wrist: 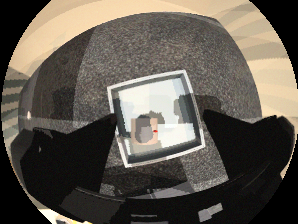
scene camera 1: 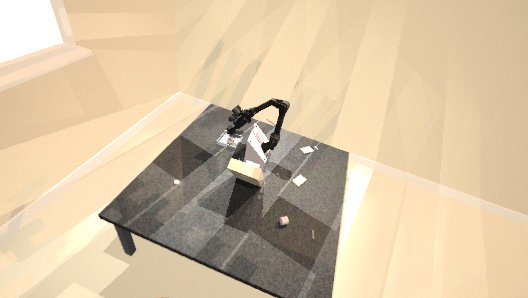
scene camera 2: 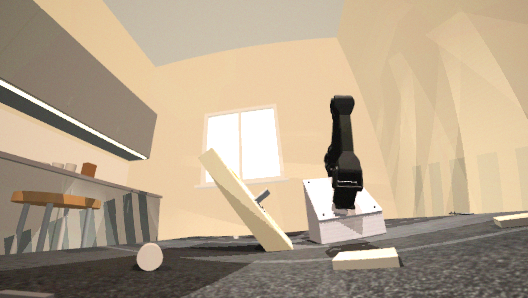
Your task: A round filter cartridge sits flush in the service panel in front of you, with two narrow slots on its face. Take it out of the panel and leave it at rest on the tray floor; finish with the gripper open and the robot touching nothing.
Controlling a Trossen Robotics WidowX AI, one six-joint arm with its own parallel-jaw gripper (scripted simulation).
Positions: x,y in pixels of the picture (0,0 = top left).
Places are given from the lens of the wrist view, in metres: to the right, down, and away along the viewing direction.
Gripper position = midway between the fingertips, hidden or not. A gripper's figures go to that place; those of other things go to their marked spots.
my gripper (wrist: pixel 162 115): 0.01, 0.00, 0.10
round filter cartridge (wrist: pixel 144 130): -0.01, 0.03, 0.16
grey tray (wrist: pixel 169 96): 0.04, -0.03, 0.21
The marked spots on the grey tray and the round filter cartridge are 0.09 m apart.
